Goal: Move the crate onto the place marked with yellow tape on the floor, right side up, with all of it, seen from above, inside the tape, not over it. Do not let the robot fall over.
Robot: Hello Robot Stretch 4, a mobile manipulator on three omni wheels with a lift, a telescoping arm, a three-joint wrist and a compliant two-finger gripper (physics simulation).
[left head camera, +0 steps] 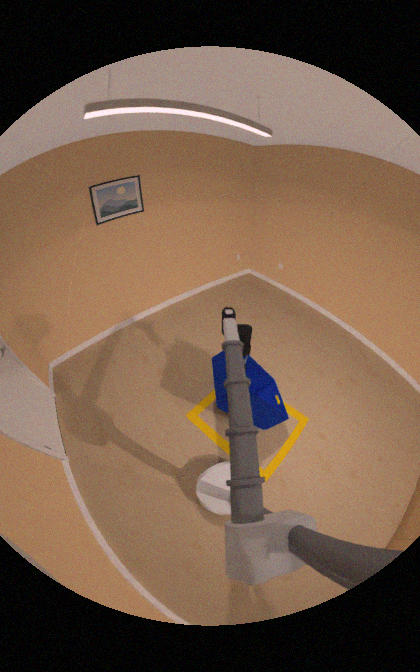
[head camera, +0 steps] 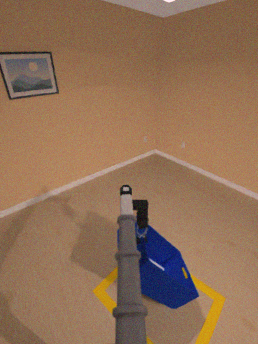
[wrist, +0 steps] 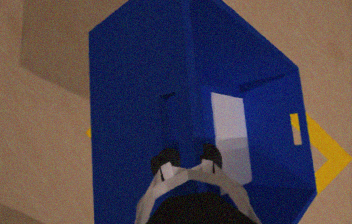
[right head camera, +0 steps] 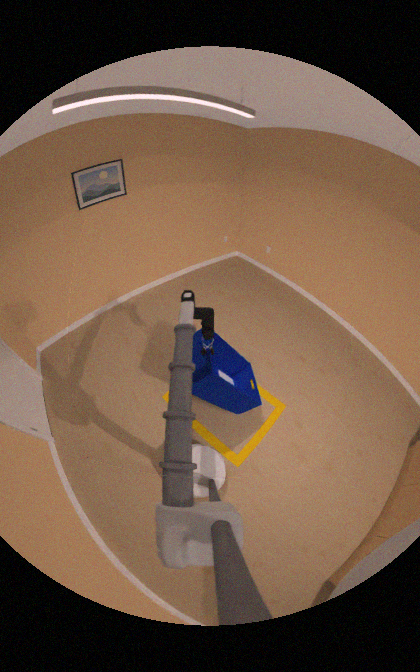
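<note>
The blue crate (head camera: 167, 287) (left head camera: 270, 412) (right head camera: 225, 392) (wrist: 140, 75) hangs tilted above the floor, its held end higher and its far end, with a handle slot, lower. Its shadow lies apart from it. A white panel (right head camera: 226, 377) (wrist: 230, 117) shows inside. My gripper (head camera: 141, 240) (right head camera: 207, 351) (wrist: 187, 157) is shut on the crate's end wall, one finger on each side; the arm hides it in the left head view. The yellow tape square (head camera: 211, 320) (left head camera: 285, 446) (right head camera: 215, 442) (wrist: 340, 158) lies below; the crate covers its back part.
My arm (head camera: 128, 280) (left head camera: 242, 450) (right head camera: 178, 440) reaches out over the tape and hides part of it. The white round base part (left head camera: 212, 487) (right head camera: 212, 470) is close to the tape's near side. Walls meet in a corner behind the crate. A brown wooden surface (right head camera: 395, 500) shows at the right.
</note>
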